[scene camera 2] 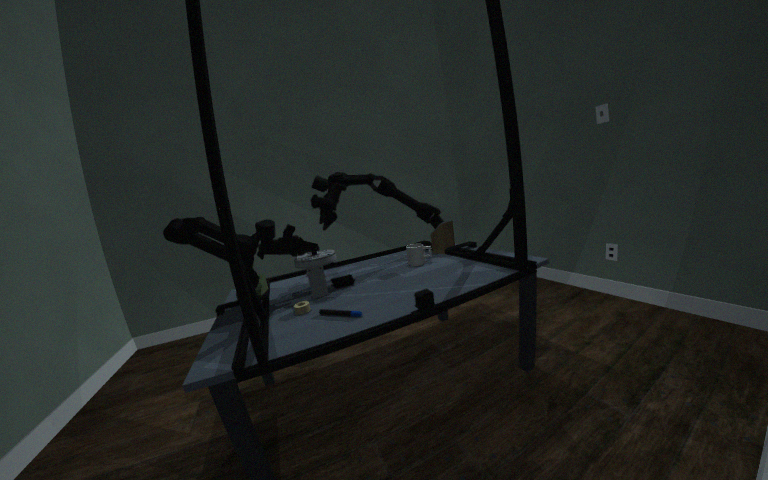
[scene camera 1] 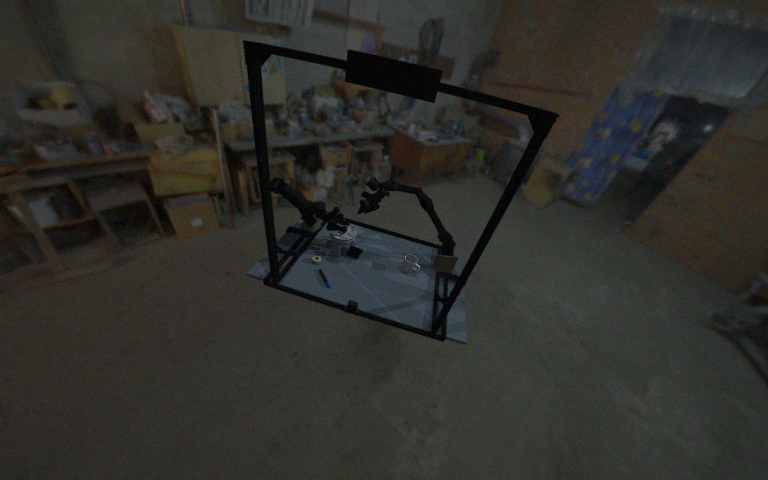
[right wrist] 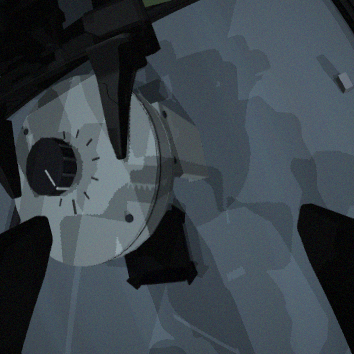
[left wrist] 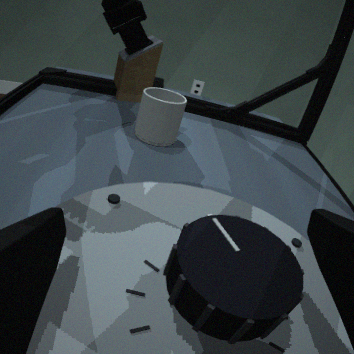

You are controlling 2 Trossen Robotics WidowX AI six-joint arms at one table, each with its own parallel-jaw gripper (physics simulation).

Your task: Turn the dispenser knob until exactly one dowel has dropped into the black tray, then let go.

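Seen in the pictures: left gripper, fingertip midpoint: (scene camera 2: 316, 246) (scene camera 1: 347, 227) (right wrist: 63, 179) (left wrist: 190, 222); right gripper, fingertip midpoint: (scene camera 2: 322, 227) (scene camera 1: 361, 213) (right wrist: 175, 224); left arm's base, link origin: (scene camera 1: 311, 221); right arm's base, link origin: (scene camera 2: 440, 227) (scene camera 1: 447, 255) (left wrist: 138, 46).
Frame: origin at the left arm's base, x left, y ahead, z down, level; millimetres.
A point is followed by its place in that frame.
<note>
The dispenser (scene camera 1: 336, 246) {z -12, x -98, y 297 mm} (scene camera 2: 317, 280) {z 5, x -99, y 291 mm} has a pale round face (left wrist: 110, 250) {z -77, x 23, y 294 mm} (right wrist: 95, 240) {z -77, x 5, y 343 mm}. Its black ribbed knob (left wrist: 240, 275) {z -106, x -21, y 278 mm} (right wrist: 45, 167) {z -106, x -19, y 287 mm} bears a white line. The black tray (scene camera 1: 354, 251) {z 65, x 16, y 362 mm} (scene camera 2: 342, 281) {z 63, x 26, y 369 mm} (right wrist: 162, 276) {z 52, x 2, y 408 mm} lies beside the dispenser's foot; no dowel can be made out in it. My left gripper (scene camera 1: 342, 227) {z -104, x -2, y 296 mm} (scene camera 2: 316, 249) {z -104, x -2, y 296 mm} (left wrist: 190, 222) {z -104, x -2, y 296 mm} is open over the face, one finger on each side of the knob. The knob sits nearer the right finger in the left wrist view. My right gripper (scene camera 1: 362, 211) {z -168, x 107, y 317 mm} (scene camera 2: 325, 226) {z -168, x 107, y 317 mm} (right wrist: 175, 224) {z -168, x 107, y 317 mm} is open and empty, high above the table.
A white mug (scene camera 1: 408, 264) {z -1, x 76, y 717 mm} (scene camera 2: 415, 256) {z 23, x 77, y 702 mm} (left wrist: 160, 122) {z 21, x 102, y 675 mm} stands near a wooden block (scene camera 1: 445, 264) {z -24, x 212, y 910 mm} (scene camera 2: 443, 237) {z -18, x 194, y 883 mm} (left wrist: 136, 75) {z 1, x 228, y 855 mm}. A tape roll (scene camera 1: 313, 260) {z 46, x -235, y 238 mm} (scene camera 2: 297, 309) {z 49, x -234, y 234 mm} and a blue-ended marker (scene camera 1: 323, 277) {z 54, x -294, y 367 mm} (scene camera 2: 339, 313) {z 57, x -299, y 371 mm} lie near the dispenser. A black frame surrounds the table.
</note>
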